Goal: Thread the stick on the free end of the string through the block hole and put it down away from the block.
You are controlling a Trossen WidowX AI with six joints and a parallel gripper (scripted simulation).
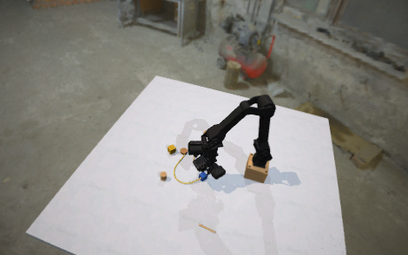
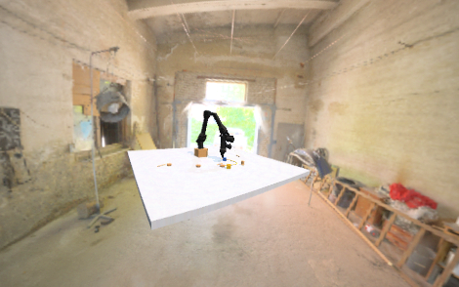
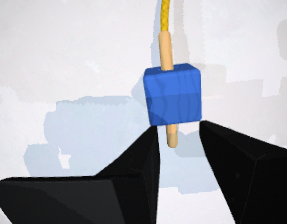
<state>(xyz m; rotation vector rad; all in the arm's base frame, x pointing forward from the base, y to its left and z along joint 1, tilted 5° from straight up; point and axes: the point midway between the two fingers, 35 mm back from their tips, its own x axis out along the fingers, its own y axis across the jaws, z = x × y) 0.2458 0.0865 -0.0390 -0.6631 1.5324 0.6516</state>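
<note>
My gripper tip is 20 mm to the right of the blue block, 10 mm short of it and 10 mm above it. The rest, counted from my gripper tip: loose stick (270 mm to the left, 70 mm behind, 20 mm below); then round wooden button (140 mm ahead, 130 mm to the right, 20 mm below); then yellow cube (210 mm ahead, 110 mm to the right, 10 mm below).
</note>
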